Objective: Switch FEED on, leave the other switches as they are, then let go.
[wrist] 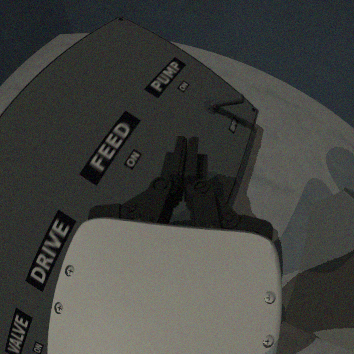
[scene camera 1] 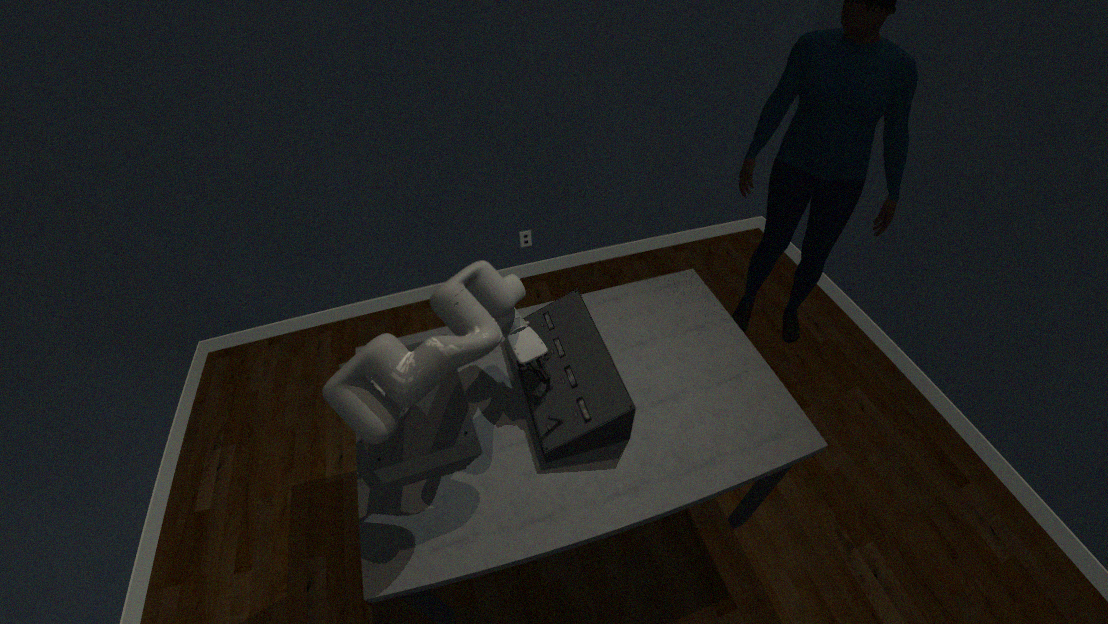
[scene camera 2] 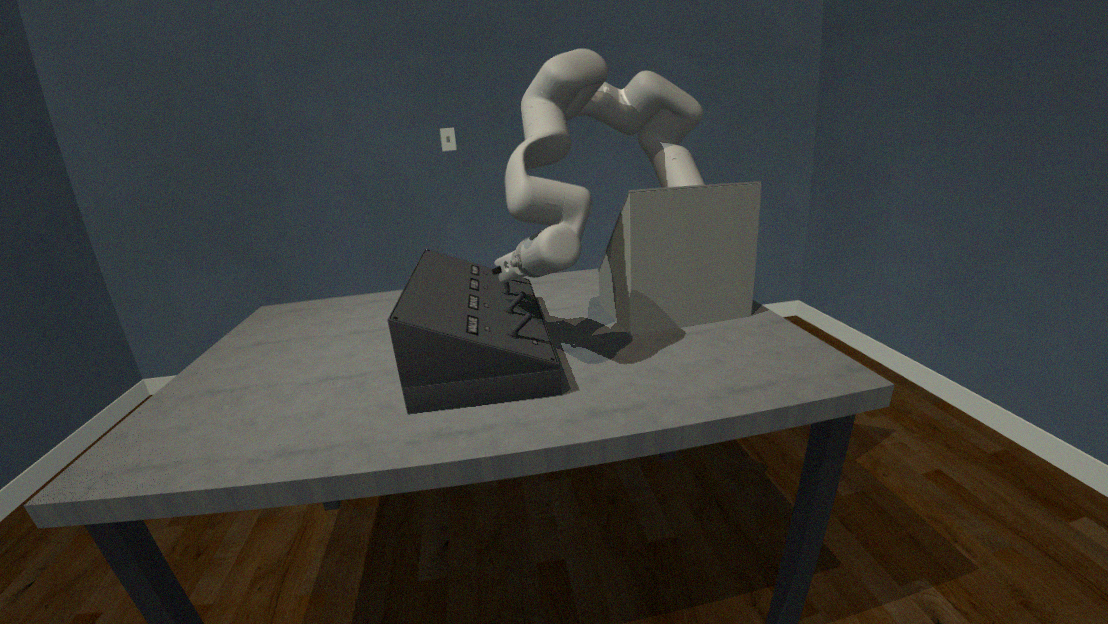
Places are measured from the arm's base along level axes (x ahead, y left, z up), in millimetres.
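Where they show: gripper, fingertip midpoint: (wrist: 187,150) (scene camera 1: 547,381); arm's base, origin of the base link: (scene camera 2: 696,218).
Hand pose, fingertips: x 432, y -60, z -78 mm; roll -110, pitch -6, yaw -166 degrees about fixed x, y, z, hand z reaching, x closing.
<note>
Each offset is from my fingertips to the top centre of the thing. "pt": to the spot under its first point. Level surfaces: height alone.
The dark sloped switch panel (scene camera 1: 604,372) (scene camera 2: 434,302) (wrist: 50,150) stands on the table. The FEED label @(75 mm ahead, 5 mm left, 20 mm down) (scene camera 1: 570,376) (scene camera 2: 474,284) (wrist: 110,148) and its ON tag @(pt 51 mm ahead, 7 mm left, 34 mm down) (wrist: 132,158) show left of my fingers in the wrist view. My gripper (scene camera 1: 540,389) (scene camera 2: 497,270) (wrist: 187,150) is shut and empty, low over the panel in the FEED row. The FEED lever is hidden behind my fingers in the wrist view, so I cannot tell its position. The PUMP lever @(pt 30 mm back, 108 mm right, 64 mm down) (scene camera 1: 552,426) (wrist: 228,103) leans toward the panel's low edge, the OFF side.
The DRIVE label @(87 mm ahead, 124 mm left, 20 mm down) (wrist: 51,250) and VALVE label @(100 mm ahead, 244 mm left, 20 mm down) (wrist: 18,332) lie along the panel. The DRIVE lever @(5 mm ahead, 133 mm left, 14 mm down) (scene camera 2: 516,300) and VALVE lever @(17 mm ahead, 252 mm left, 14 mm down) (scene camera 2: 524,323) show in scene camera 2. A pale block (scene camera 2: 690,255) stands by the arm's base. A person (scene camera 1: 841,116) stands beyond the table @(142 mm down) (scene camera 1: 697,372).
</note>
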